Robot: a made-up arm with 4 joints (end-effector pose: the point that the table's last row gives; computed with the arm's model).
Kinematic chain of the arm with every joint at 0, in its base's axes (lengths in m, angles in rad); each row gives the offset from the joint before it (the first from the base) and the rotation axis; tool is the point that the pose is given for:
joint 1: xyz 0 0 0.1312 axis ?
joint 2: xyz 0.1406 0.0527 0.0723 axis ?
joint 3: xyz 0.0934 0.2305 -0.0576 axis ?
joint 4: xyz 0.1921 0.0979 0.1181 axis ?
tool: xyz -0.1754 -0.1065 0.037
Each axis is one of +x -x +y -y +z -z.
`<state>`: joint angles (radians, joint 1 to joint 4).
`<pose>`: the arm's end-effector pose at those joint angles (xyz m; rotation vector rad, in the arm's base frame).
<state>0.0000 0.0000 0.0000 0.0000</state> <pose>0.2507 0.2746 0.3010 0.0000 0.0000 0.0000</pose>
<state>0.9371 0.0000 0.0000 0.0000</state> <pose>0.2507 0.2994 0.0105 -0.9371 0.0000 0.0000</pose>
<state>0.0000 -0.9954 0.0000 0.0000</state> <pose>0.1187 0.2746 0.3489 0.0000 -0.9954 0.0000</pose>
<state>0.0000 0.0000 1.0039 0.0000</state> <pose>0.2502 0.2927 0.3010 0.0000 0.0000 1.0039</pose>
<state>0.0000 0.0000 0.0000 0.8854</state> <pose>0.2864 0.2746 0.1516 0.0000 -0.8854 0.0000</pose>
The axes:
joint 1: -x
joint 2: +y
joint 3: +z
joint 4: -y

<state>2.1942 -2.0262 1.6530 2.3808</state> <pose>0.1847 -0.1900 -0.4423 -1.2527 -1.1907 -2.4606</pose>
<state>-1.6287 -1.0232 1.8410 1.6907</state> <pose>0.2698 -0.0837 0.5826 -0.8045 2.8147 -0.2535</pose>
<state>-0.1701 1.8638 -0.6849 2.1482</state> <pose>-0.0444 0.1415 -0.0186 -0.4552 -0.2945 0.2634</pose>
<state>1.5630 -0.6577 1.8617 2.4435</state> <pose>0.2016 0.0221 -0.4443 1.0762 -0.1719 1.9239</pose>
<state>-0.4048 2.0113 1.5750 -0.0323</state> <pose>0.1904 0.3020 0.1911 1.7887 1.3985 1.3731</pose>
